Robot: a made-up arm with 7 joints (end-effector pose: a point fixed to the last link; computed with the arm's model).
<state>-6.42 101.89 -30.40 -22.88 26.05 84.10 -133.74</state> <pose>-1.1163 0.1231 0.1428 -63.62 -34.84 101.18</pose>
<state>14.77 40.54 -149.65 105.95 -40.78 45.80 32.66</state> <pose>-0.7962 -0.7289 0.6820 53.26 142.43 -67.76</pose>
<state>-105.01 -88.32 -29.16 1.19 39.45 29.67 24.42</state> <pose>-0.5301 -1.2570 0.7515 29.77 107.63 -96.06</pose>
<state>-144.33 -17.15 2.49 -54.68 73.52 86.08 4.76</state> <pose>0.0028 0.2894 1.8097 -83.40 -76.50 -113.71</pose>
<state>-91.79 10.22 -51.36 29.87 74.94 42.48 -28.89</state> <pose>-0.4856 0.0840 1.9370 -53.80 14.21 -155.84</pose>
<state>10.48 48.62 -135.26 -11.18 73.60 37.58 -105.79</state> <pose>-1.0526 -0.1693 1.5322 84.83 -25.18 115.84</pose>
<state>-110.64 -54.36 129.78 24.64 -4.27 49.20 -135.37</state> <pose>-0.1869 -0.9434 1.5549 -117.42 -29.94 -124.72</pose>
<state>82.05 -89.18 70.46 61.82 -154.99 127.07 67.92</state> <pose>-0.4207 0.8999 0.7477 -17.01 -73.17 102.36</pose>
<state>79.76 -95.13 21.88 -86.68 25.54 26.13 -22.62</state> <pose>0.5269 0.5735 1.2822 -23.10 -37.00 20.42</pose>
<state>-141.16 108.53 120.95 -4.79 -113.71 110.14 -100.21</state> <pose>0.7550 0.8785 0.1363 -22.07 75.56 0.54</pose>
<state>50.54 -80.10 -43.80 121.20 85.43 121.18 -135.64</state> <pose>0.5217 -0.0729 0.4236 150.00 -7.06 -9.10</pose>
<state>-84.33 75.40 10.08 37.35 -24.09 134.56 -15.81</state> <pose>-0.1174 1.0846 1.1925 29.45 102.26 62.22</pose>
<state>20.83 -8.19 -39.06 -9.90 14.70 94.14 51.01</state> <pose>-0.0687 -0.0591 1.9185 16.91 -61.03 -42.74</pose>
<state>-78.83 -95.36 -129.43 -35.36 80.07 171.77 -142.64</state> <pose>0.2894 -1.0371 0.4748 80.73 37.22 37.89</pose>
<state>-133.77 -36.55 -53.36 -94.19 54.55 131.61 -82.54</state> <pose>0.2119 -0.1947 1.3928 75.71 79.99 35.50</pose>
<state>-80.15 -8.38 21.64 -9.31 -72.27 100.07 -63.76</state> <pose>0.0060 0.1214 1.9093 52.03 -4.71 59.20</pose>
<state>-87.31 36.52 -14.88 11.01 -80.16 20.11 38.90</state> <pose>0.0043 0.8441 1.8596 -29.67 4.92 127.92</pose>
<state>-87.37 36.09 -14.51 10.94 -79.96 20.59 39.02</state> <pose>0.0070 0.8366 1.8640 -28.69 5.01 128.35</pose>
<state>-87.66 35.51 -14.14 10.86 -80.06 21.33 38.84</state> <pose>0.0144 0.8254 1.8705 -27.30 4.77 128.09</pose>
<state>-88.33 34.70 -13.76 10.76 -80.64 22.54 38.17</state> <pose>0.0294 0.8084 1.8798 -25.19 4.06 126.71</pose>
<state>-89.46 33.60 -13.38 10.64 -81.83 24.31 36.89</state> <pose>0.0529 0.7832 1.8924 -22.27 2.71 123.88</pose>
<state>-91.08 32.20 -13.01 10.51 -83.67 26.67 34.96</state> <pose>0.0842 0.7481 1.9083 -18.61 0.63 119.43</pose>
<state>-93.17 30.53 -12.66 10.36 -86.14 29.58 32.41</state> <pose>0.1210 0.7026 1.9261 -14.41 -2.14 113.32</pose>
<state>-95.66 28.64 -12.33 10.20 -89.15 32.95 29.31</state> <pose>0.1596 0.6466 1.9446 -9.94 -5.56 105.67</pose>
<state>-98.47 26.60 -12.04 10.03 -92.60 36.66 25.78</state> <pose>0.1963 0.5812 1.9623 -5.51 -9.50 96.68</pose>
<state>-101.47 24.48 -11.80 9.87 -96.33 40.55 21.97</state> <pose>0.2268 0.5088 1.9782 -1.36 -13.78 86.70</pose>
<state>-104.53 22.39 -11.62 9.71 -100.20 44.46 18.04</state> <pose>0.2488 0.4336 1.9908 2.28 -18.18 76.16</pose>
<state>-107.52 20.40 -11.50 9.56 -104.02 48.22 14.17</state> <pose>0.2613 0.3598 2.0000 5.30 -22.46 65.55</pose>
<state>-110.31 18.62 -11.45 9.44 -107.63 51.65 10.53</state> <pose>0.2649 0.2923 2.0058 7.62 -26.42 55.40</pose>
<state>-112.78 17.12 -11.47 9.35 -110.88 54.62 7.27</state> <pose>0.2620 0.2344 2.0088 9.27 -29.90 46.20</pose>
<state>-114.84 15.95 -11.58 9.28 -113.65 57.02 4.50</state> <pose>0.2554 0.1886 2.0098 10.28 -32.77 38.30</pose>
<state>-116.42 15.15 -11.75 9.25 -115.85 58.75 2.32</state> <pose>0.2481 0.1558 2.0099 10.72 -34.97 32.07</pose>
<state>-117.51 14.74 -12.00 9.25 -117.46 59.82 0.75</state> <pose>0.2423 0.1361 2.0096 10.65 -36.50 27.57</pose>
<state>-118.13 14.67 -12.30 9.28 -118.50 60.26 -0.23</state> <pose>0.2391 0.1278 2.0094 10.18 -37.41 24.79</pose>
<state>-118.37 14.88 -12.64 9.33 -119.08 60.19 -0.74</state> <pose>0.2386 0.1285 2.0095 9.42 -37.84 23.39</pose>
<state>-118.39 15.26 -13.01 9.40 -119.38 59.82 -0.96</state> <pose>0.2398 0.1346 2.0097 8.48 -37.98 22.82</pose>
